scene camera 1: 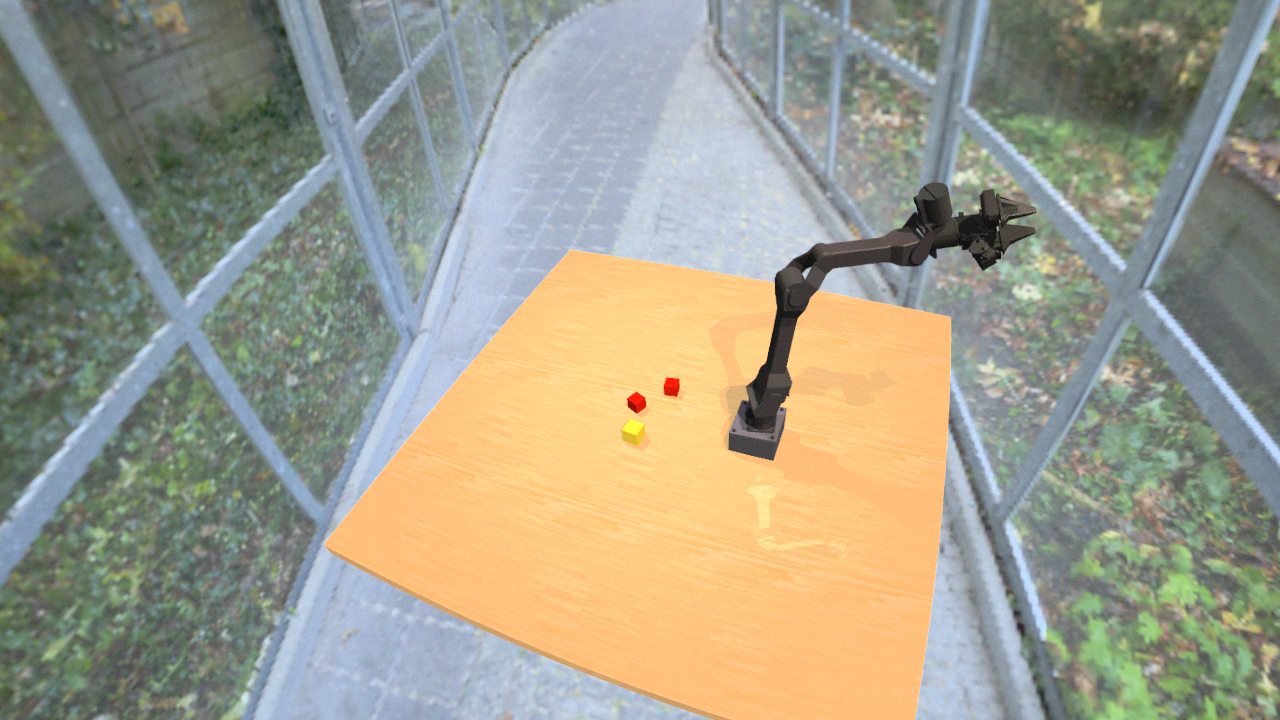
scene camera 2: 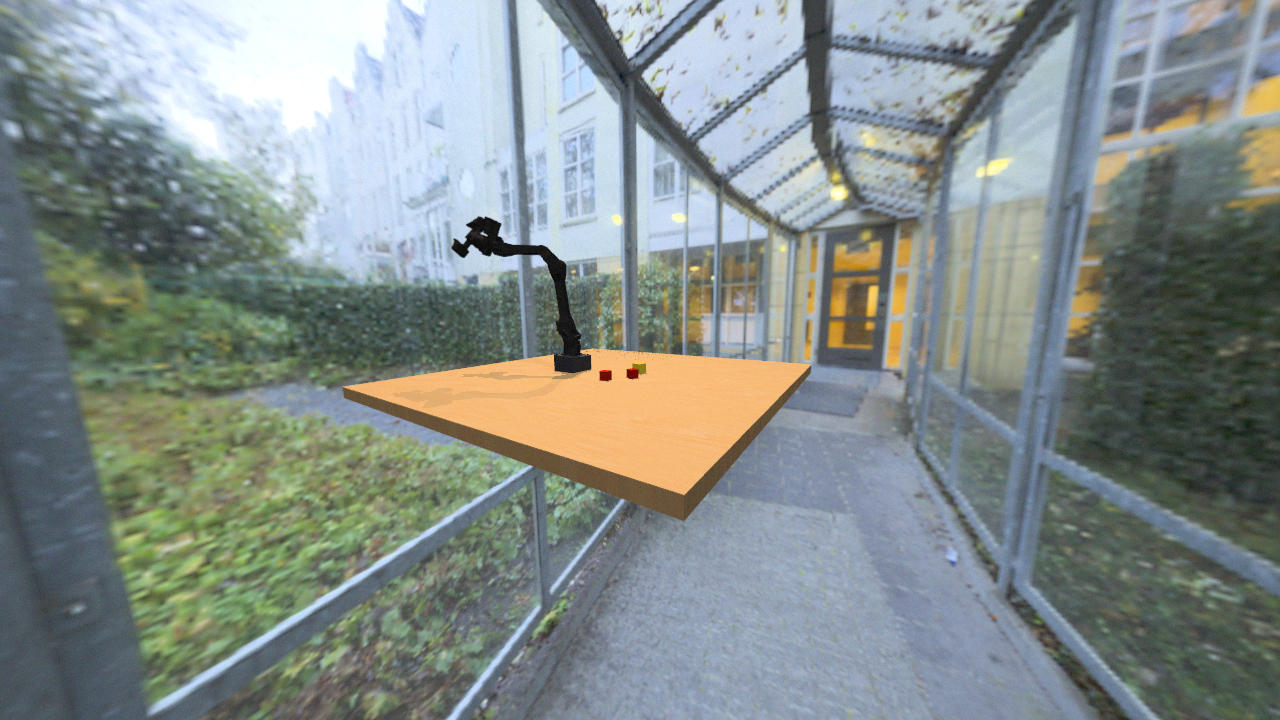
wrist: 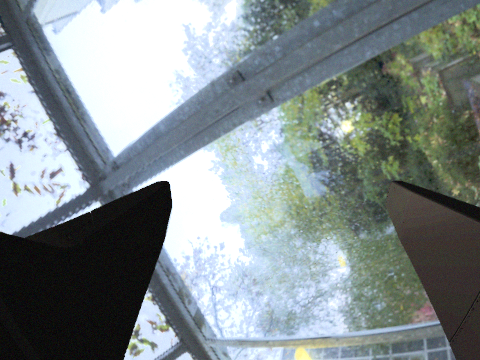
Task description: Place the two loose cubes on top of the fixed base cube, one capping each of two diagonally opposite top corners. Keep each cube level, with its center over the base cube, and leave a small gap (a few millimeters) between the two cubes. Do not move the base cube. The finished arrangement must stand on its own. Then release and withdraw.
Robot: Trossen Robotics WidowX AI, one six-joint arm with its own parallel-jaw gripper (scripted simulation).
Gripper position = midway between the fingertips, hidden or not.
My gripper (scene camera 1: 1035, 220) is open and holds nothing.
My gripper shows as well in the wrist view (wrist: 282, 193).
